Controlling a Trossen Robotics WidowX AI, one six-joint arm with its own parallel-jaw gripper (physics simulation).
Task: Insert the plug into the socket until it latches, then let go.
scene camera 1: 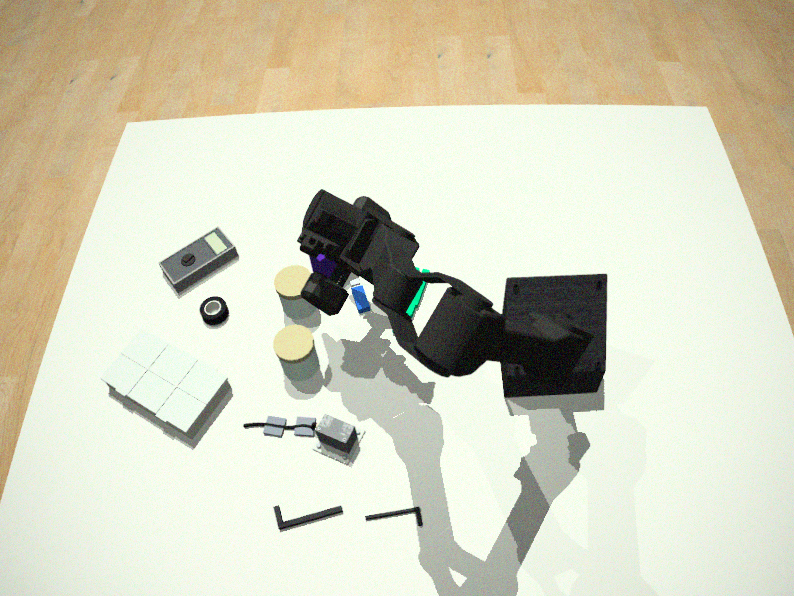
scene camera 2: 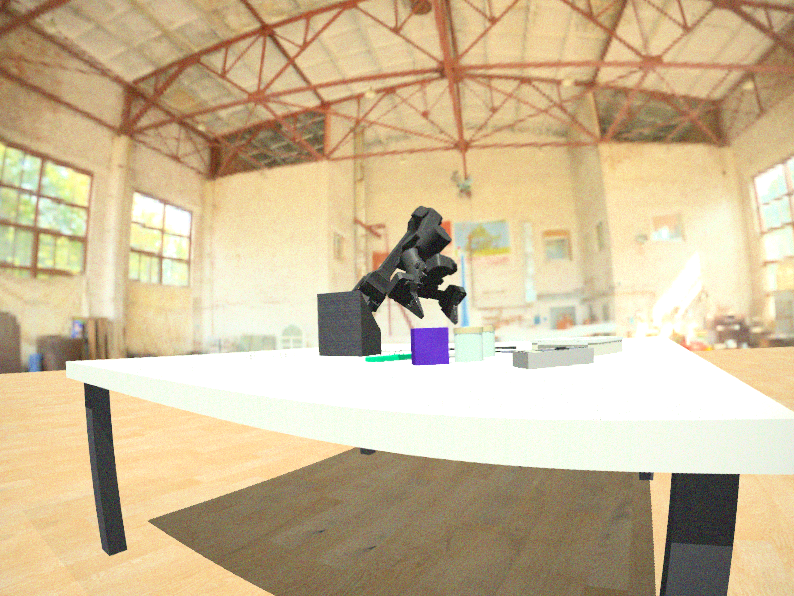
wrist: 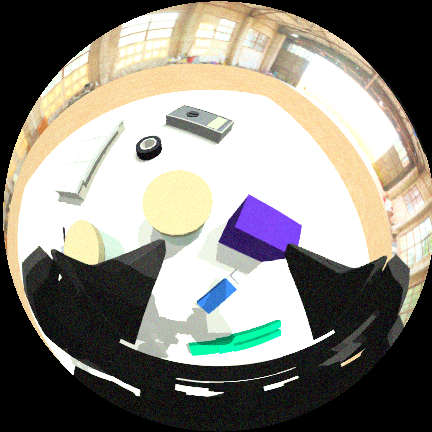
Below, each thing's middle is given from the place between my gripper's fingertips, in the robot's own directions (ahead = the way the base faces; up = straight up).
My gripper is now 50 mm to the left of the purple cube [scene camera 2: 429, 346] and 50 mm above it. The rest, counted from my hand: white tiled tray [scene camera 1: 180, 390] (270 mm ahead, 170 mm to the left, 70 mm below); then grey socket block [scene camera 1: 337, 439] (270 mm to the left, 60 mm below, 20 mm behind); then blue plug [wrist: 225, 287] (80 mm below, 50 mm behind, 10 mm to the left).
